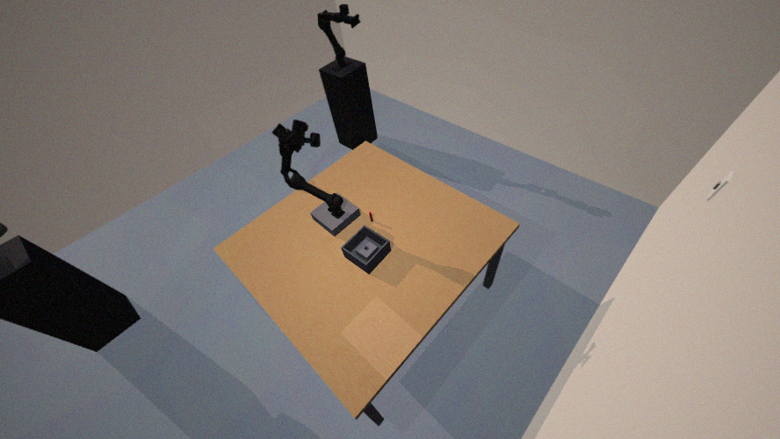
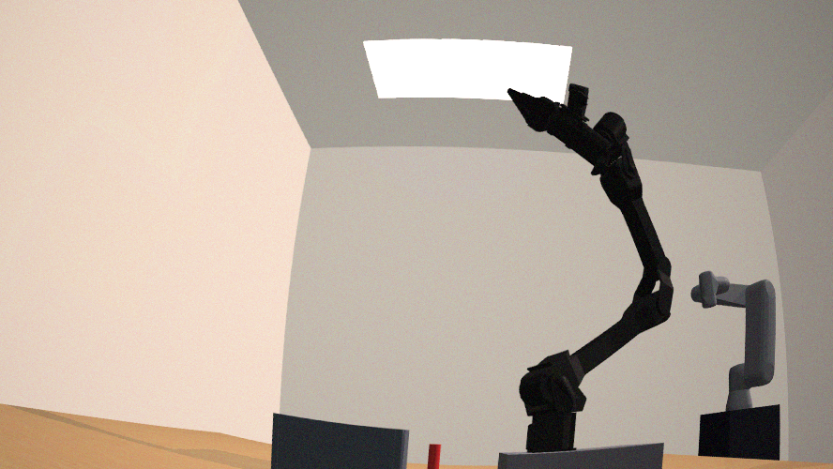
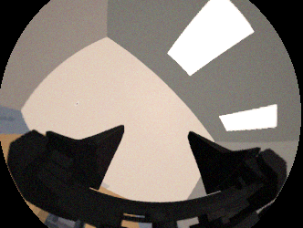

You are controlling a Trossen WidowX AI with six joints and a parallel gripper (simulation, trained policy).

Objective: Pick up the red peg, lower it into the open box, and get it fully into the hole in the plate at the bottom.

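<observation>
Now: the red peg 11 cm ahead of my gripper tip, 16 cm to the left of it and 66 cm below it. From my gripper tip the other things lie so: grey box: 25 cm ahead, 3 cm to the right, 67 cm below; then grey plate: 25 cm ahead, 3 cm to the right, 65 cm below.
</observation>
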